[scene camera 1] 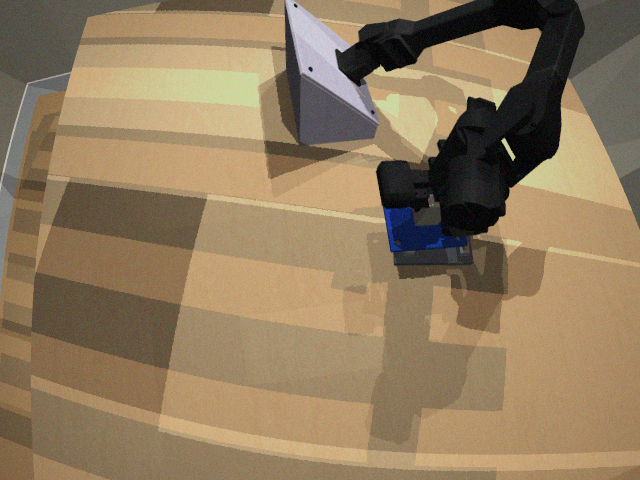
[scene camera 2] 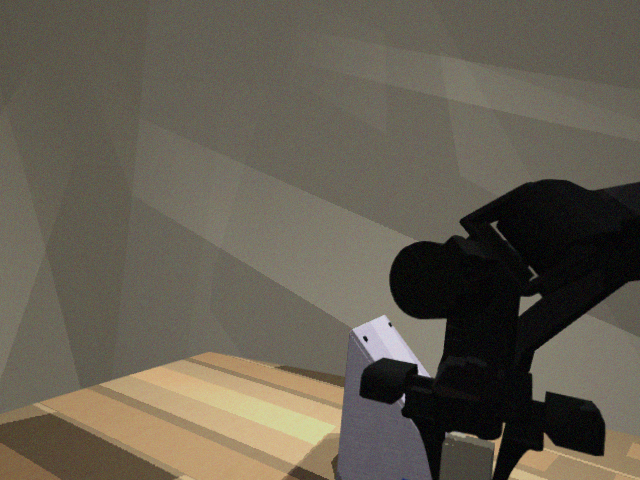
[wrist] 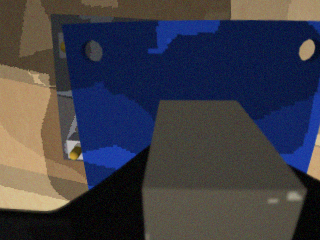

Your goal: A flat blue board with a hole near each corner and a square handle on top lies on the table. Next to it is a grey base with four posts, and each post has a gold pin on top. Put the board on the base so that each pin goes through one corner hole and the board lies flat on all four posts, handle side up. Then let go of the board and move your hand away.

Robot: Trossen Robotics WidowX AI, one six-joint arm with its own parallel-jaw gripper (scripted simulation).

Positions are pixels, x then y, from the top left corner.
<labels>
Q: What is my gripper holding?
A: A flat blue board.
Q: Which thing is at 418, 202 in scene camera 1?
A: My gripper.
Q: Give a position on a flat blue board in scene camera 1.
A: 421, 230
</labels>
